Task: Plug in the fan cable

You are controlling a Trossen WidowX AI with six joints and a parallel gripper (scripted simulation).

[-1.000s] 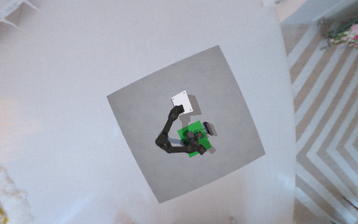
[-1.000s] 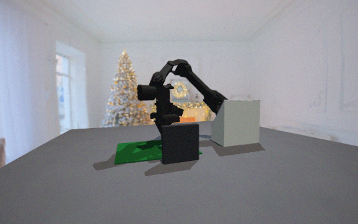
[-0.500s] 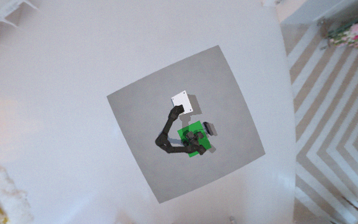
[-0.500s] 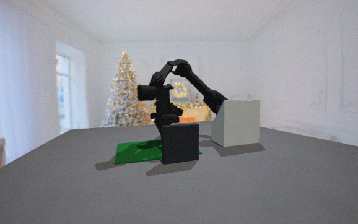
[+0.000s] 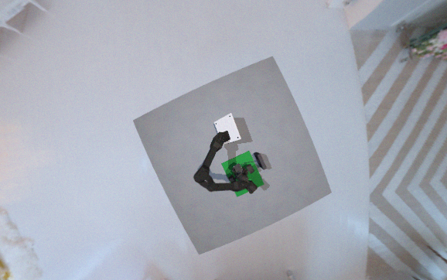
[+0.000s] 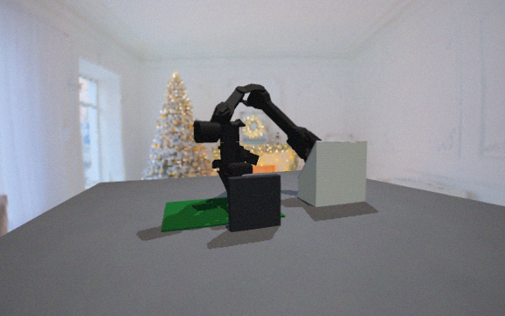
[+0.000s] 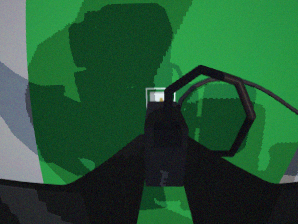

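Now: gripper tip 1 cm past the white four-pin fan header and 4 cm above it. From my gripper tip the other things lie so: black fan plug: 1 cm behind, 1 cm above; black fan: 3 cm behind, 16 cm to the left, 2 cm above; board: 4 cm ahead, 2 cm to the left, 5 cm below.
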